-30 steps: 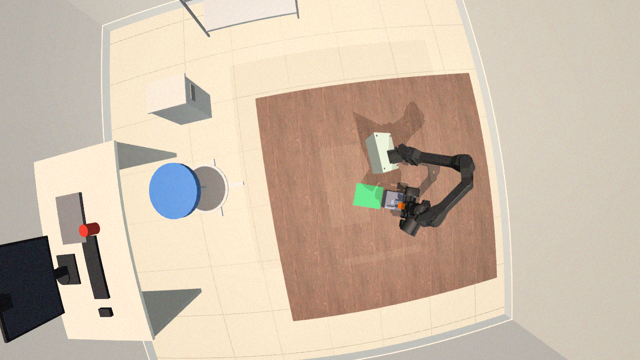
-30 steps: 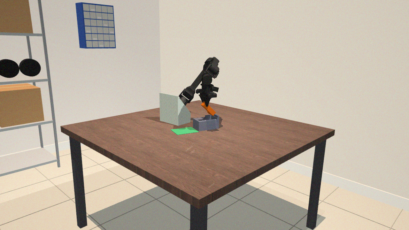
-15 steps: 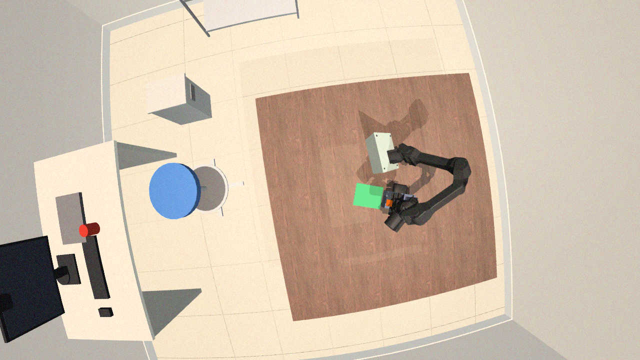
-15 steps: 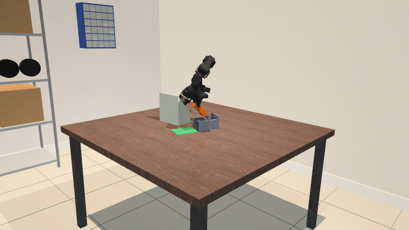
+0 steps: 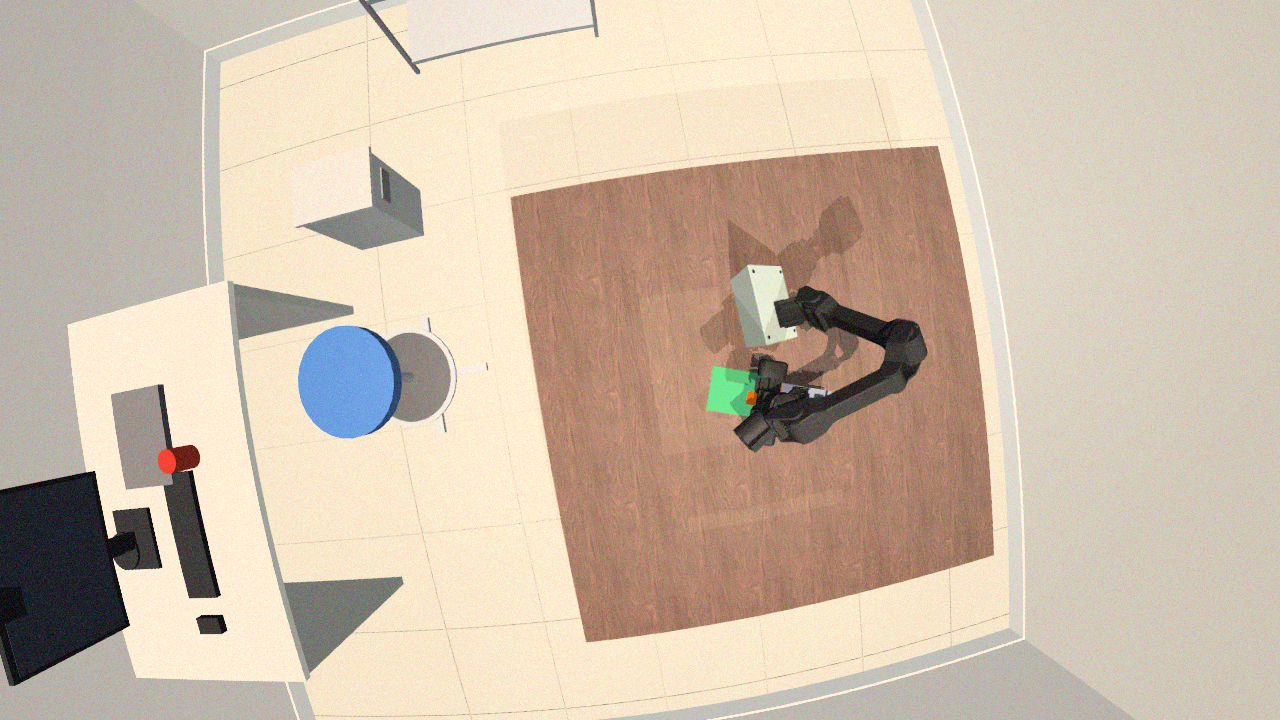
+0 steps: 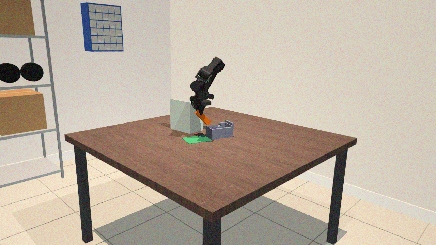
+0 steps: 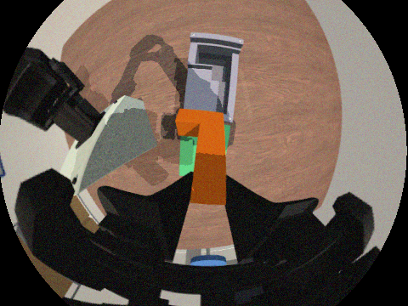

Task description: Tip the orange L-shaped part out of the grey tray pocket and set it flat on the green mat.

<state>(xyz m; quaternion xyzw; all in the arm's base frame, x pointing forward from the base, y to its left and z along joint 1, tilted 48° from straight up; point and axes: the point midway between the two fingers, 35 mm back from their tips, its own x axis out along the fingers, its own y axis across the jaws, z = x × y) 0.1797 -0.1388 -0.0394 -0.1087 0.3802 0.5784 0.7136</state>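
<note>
Right now the green mat is 170 mm below my gripper tip, 20 mm to the right of it and 10 mm behind it. The rest, counted from my gripper tip: orange L-shaped part: 40 mm to the left, 30 mm below.
</note>
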